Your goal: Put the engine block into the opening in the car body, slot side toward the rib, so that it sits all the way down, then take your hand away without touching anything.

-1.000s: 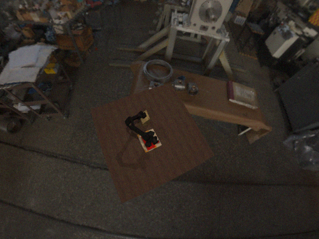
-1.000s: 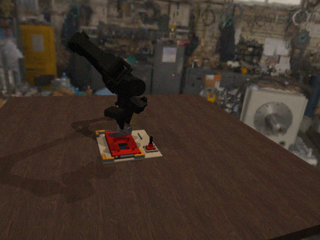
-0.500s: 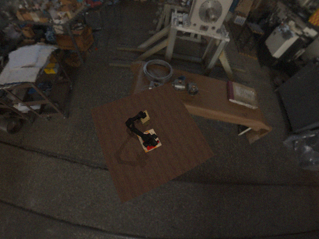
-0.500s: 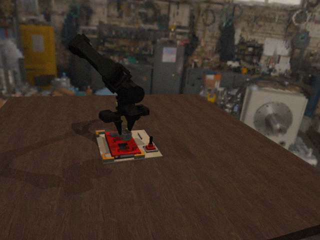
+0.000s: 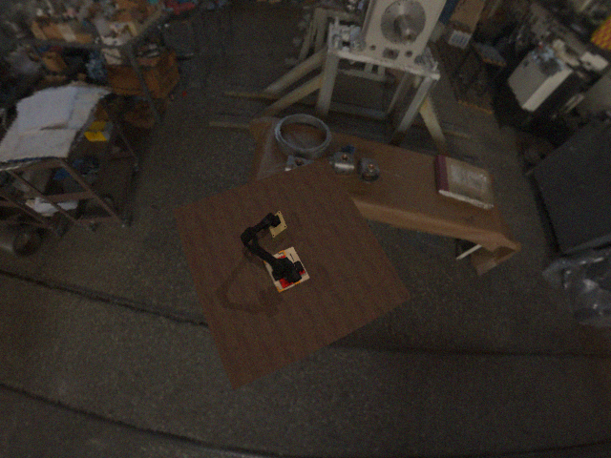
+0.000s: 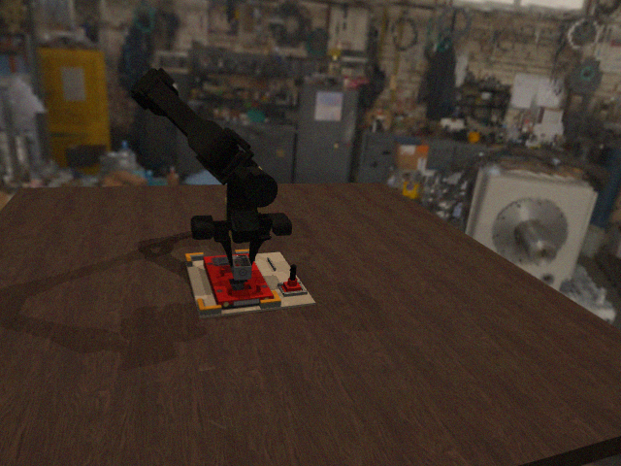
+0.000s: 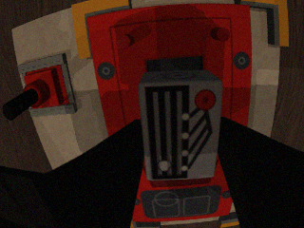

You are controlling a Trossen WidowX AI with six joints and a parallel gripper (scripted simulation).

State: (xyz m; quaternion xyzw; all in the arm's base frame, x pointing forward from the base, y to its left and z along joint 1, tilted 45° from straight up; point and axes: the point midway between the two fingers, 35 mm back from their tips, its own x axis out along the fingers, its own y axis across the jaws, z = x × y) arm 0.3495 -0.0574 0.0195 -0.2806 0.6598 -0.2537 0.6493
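Right now my gripper tip is 10 mm above the engine block.
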